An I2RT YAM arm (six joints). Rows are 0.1 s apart.
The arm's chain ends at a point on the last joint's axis. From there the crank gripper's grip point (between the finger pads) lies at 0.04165 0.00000 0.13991 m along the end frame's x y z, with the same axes.
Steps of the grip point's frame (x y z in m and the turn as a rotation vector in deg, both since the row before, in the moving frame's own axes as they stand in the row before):
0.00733, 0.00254, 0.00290, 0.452, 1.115, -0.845
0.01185, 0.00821, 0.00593, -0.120, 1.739, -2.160
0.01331, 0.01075, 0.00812, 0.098, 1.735, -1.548
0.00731, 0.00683, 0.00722, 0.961, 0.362, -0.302
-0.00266, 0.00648, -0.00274, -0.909, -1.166, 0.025
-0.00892, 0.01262, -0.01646, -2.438, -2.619, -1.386
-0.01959, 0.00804, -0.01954, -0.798, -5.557, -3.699
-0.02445, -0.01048, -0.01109, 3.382, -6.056, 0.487
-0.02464, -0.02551, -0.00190, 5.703, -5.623, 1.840
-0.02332, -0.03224, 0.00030, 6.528, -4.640, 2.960
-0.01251, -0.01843, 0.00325, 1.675, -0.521, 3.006
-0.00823, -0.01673, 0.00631, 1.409, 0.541, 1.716
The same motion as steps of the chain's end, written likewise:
0.00463, 0.00427, 0.00374, 0.452, 1.115, -0.845
0.00765, 0.00957, 0.00726, -0.120, 1.739, -2.160
0.00911, 0.01217, 0.00945, 0.098, 1.735, -1.548
0.00643, 0.00940, 0.00751, 0.961, 0.362, -0.302
0.00020, 0.00424, -0.00354, -0.909, -1.166, 0.025
-0.00255, 0.00756, -0.01811, -2.438, -2.619, -1.386
-0.00583, 0.00831, -0.02292, -0.798, -5.557, -3.699
-0.00950, -0.00240, -0.01447, 3.382, -6.056, 0.487
-0.01096, -0.01254, -0.00468, 5.703, -5.623, 1.840
-0.01225, -0.01802, -0.00182, 6.528, -4.640, 2.960
-0.01129, -0.01649, 0.00291, 1.675, -0.521, 3.006
-0.00958, -0.01456, 0.00674, 1.409, 0.541, 1.716

